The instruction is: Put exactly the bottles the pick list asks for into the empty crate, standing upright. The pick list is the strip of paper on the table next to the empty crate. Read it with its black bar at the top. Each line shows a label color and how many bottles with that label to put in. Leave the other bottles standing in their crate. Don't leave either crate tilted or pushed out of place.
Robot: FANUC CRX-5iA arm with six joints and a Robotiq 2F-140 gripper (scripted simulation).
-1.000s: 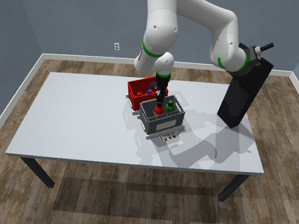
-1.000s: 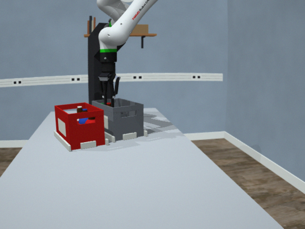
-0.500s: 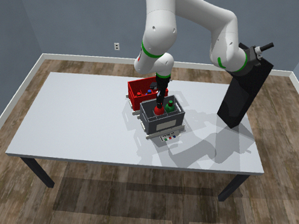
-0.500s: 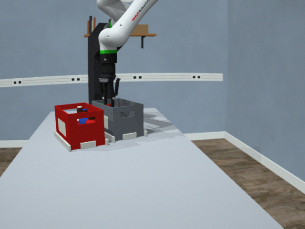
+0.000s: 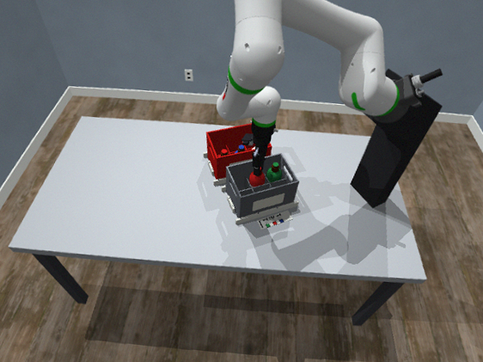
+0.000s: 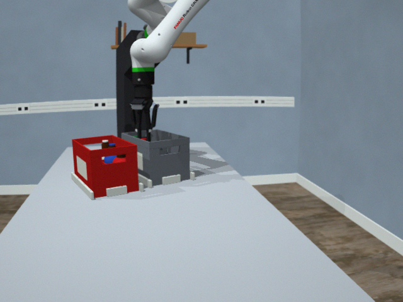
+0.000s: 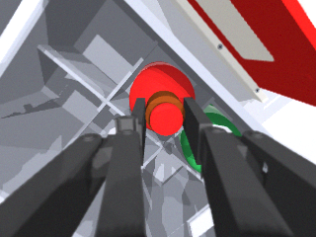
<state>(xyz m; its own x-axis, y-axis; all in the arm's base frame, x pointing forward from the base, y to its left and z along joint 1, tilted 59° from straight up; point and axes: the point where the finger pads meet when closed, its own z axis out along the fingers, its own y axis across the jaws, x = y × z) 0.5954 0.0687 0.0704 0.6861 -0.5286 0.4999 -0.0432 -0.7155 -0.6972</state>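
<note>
The red bottle is 8 cm below my hand. Also, from my hand: grey crate 9 cm below, 3 cm to the left, 3 cm behind; blue-label bottle 12 cm ahead, 10 cm to the right, 9 cm below; green-label bottle 9 cm below, 6 cm to the right, 6 cm behind.
</note>
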